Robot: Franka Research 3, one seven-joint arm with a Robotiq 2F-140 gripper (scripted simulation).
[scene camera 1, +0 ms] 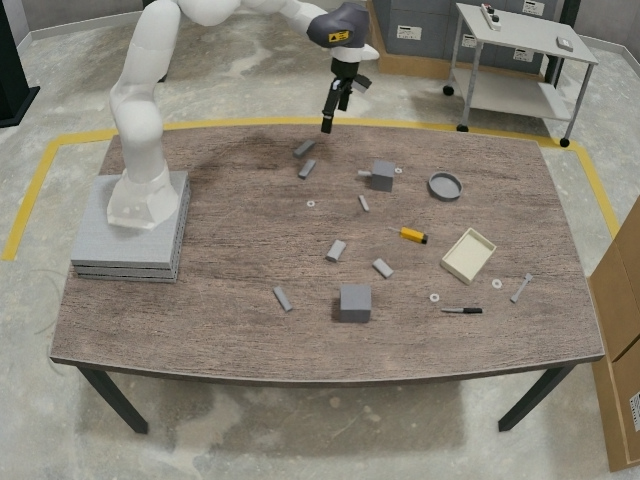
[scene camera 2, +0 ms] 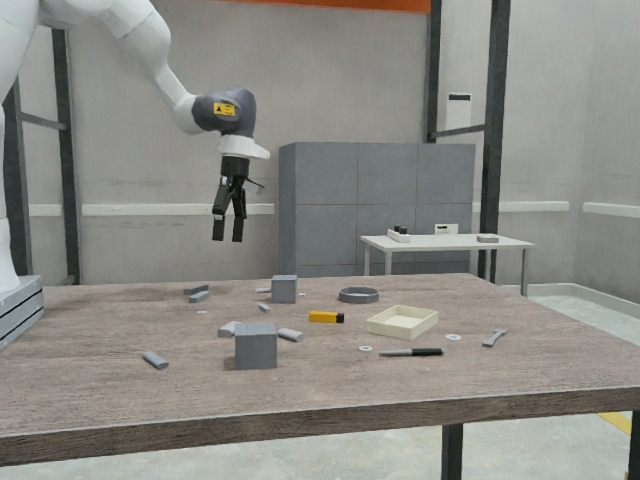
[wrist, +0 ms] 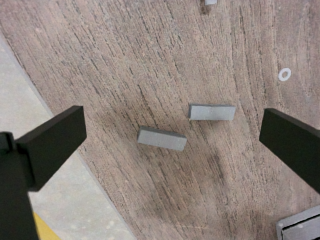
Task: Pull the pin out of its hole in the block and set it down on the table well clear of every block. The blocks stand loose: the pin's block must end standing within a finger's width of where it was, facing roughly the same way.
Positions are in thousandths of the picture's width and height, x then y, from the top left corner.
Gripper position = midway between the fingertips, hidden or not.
my gripper: scene camera 1 523,251; scene camera 2 355,503; wrist 542,515
larger grey block: scene camera 1 555,626; scene camera 2 399,716; not seen in the wrist view (out of frame)
